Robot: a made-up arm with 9 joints.
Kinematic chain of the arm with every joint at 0, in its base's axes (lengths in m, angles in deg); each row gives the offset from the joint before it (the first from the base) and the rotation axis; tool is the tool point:
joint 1: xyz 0 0 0.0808 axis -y
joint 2: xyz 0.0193 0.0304 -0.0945 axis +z
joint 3: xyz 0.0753 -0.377 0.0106 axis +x
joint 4: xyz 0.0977 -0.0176 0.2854 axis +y
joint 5: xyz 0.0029 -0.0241 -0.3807 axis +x
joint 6: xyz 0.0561 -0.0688 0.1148 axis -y
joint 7: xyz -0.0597 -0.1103 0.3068 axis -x
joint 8: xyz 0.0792 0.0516 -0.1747 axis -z
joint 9: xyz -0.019 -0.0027 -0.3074 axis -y
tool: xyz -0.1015 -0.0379 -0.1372
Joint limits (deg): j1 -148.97..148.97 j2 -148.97..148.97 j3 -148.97..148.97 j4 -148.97..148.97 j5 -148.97..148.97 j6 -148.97..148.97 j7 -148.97..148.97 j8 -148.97..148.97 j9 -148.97..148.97
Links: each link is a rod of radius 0.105 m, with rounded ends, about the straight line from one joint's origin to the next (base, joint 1, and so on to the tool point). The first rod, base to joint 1, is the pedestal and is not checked.
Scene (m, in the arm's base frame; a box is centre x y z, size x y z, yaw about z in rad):
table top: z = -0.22
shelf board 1: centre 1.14 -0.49 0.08 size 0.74 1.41 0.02 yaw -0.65
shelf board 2: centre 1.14 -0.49 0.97 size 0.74 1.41 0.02 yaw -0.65
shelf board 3: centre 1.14 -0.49 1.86 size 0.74 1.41 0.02 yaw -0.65
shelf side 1: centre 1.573 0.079 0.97 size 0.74 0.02 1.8 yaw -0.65
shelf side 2: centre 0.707 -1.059 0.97 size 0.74 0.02 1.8 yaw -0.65
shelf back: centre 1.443 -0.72 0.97 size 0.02 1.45 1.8 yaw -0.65
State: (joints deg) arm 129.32 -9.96 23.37 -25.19 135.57 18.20 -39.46 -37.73 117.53
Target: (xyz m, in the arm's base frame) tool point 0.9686 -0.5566 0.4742
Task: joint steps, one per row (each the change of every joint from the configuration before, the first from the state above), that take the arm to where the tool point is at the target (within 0.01 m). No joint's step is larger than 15 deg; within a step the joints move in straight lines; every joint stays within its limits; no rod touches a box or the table.
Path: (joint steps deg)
1: -8.42 3.46 13.37 7.73 3.35 -0.64 -4.34 -0.10 2.26
2: -8.42 3.45 13.37 7.73 3.35 -0.63 -4.34 -0.10 2.25
3: -8.42 3.46 13.37 7.73 3.35 -0.64 -4.35 -0.10 2.26
4: -8.42 3.46 13.37 7.73 3.35 -0.64 -4.34 -0.11 2.26
5: -4.82 -0.01 -9.86 -7.23 0.00 -0.35 -11.88 -3.29 -4.05
6: -4.82 -0.01 -9.86 -7.23 0.00 -0.36 -11.88 -3.30 -4.04
7: -4.83 -0.02 -9.85 -7.23 0.00 -0.35 -11.89 -3.30 -4.04
8: -4.82 -0.01 -9.86 -7.22 0.00 -0.36 -11.88 -3.30 -4.04

